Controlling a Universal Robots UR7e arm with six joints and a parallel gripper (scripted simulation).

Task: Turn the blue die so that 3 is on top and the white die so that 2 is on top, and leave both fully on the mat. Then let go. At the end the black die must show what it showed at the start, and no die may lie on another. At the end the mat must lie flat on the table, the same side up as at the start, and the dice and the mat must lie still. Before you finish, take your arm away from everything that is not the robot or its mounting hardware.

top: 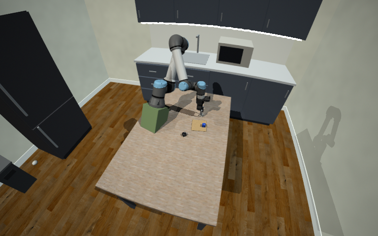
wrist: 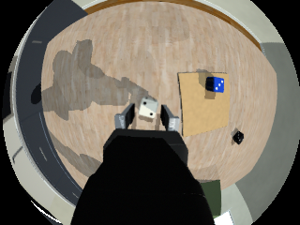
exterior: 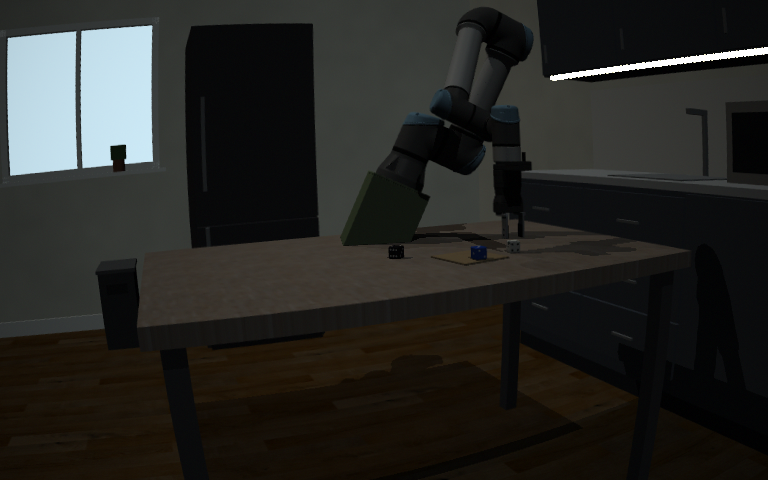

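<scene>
My hand is 40 mm above the white die. Also, from my hand: black die 60 mm behind, 300 mm to the right, 40 mm below; then blue die 70 mm ahead, 130 mm to the right, 40 mm below; then tan mat 20 mm ahead, 140 mm to the right, 50 mm below.
</scene>
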